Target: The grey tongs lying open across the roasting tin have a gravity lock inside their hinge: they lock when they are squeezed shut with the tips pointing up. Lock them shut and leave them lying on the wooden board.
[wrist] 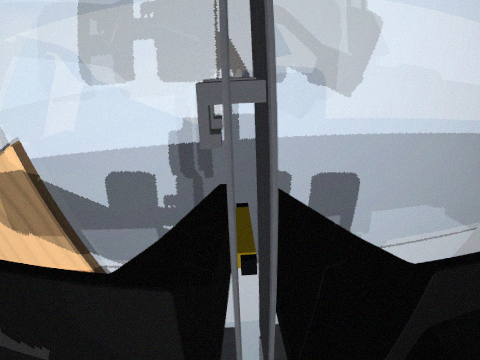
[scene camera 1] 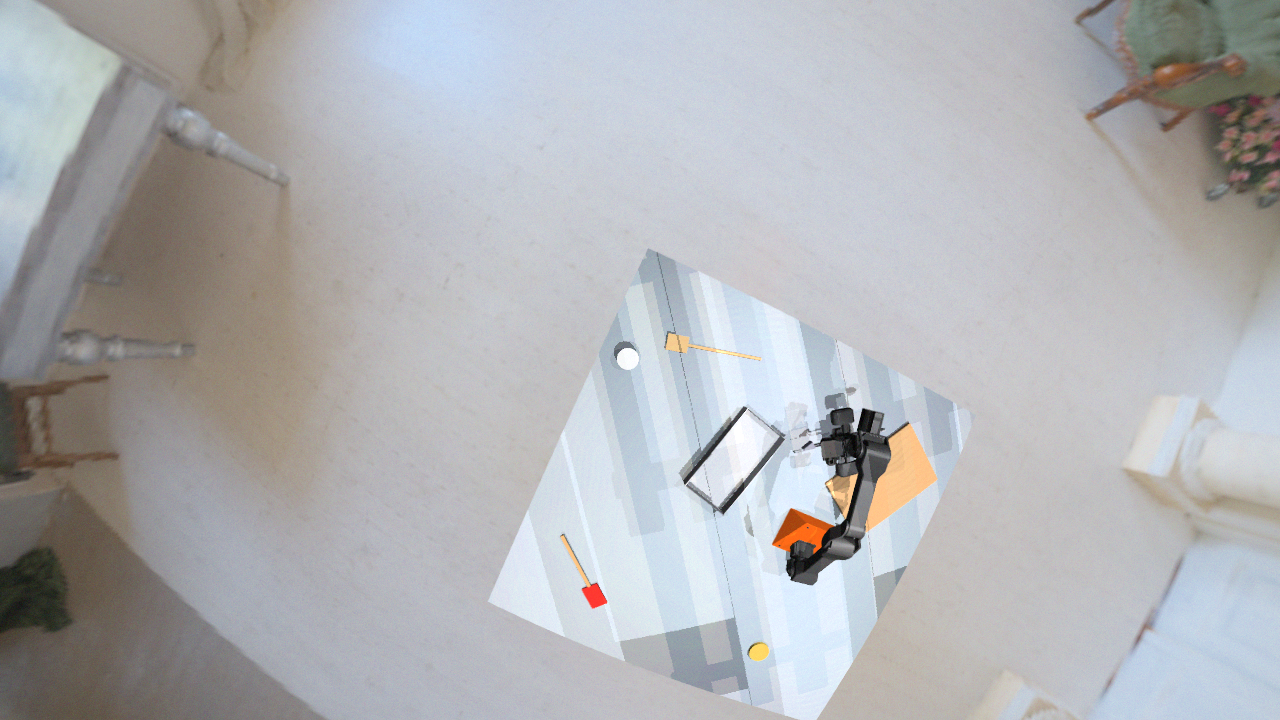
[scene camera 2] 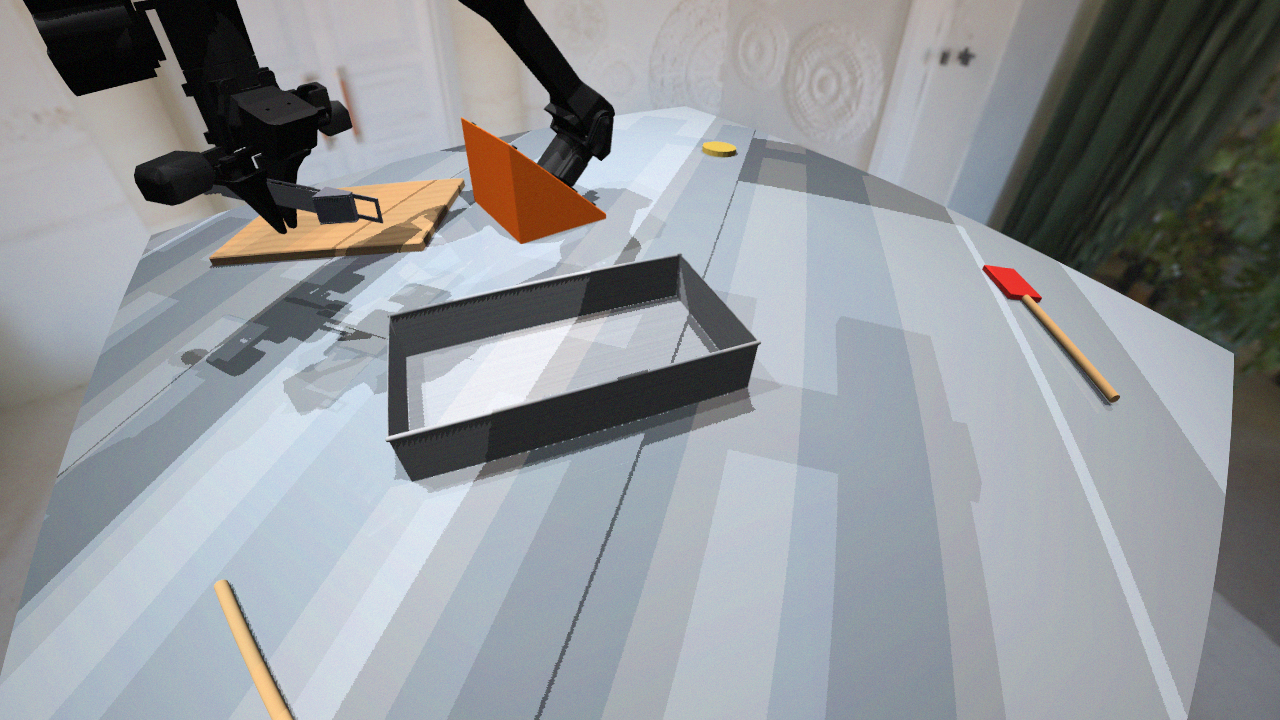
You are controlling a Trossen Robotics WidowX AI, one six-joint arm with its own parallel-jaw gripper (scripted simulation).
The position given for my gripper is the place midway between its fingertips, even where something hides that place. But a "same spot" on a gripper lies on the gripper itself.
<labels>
my gripper: wrist 245, 197; scene camera 1; scene camera 2
same spot on my gripper: (scene camera 1: 837, 445) = (scene camera 2: 252, 98)
same spot on roasting tin: (scene camera 2: 472, 379) = (scene camera 1: 754, 441)
</labels>
